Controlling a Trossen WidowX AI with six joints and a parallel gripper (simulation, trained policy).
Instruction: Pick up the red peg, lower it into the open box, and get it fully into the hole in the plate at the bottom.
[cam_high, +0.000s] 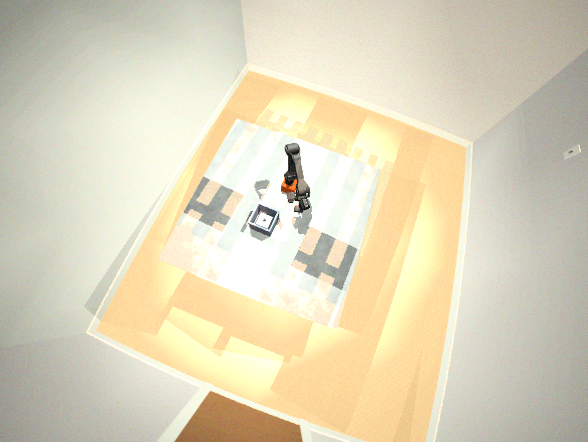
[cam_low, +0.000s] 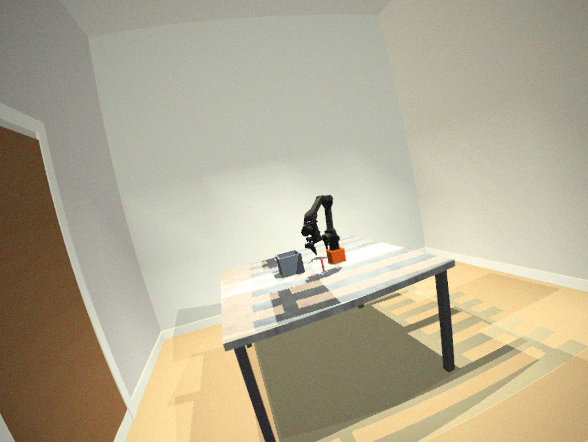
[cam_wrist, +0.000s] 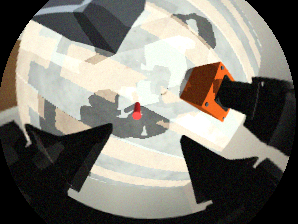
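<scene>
Now: gripper tip 9 cm above the red peg and 1 cm short of it. The rest, counted from my gripper tip: pale plate: 19 cm ahead, 18 cm to the right, 8 cm below.
</scene>
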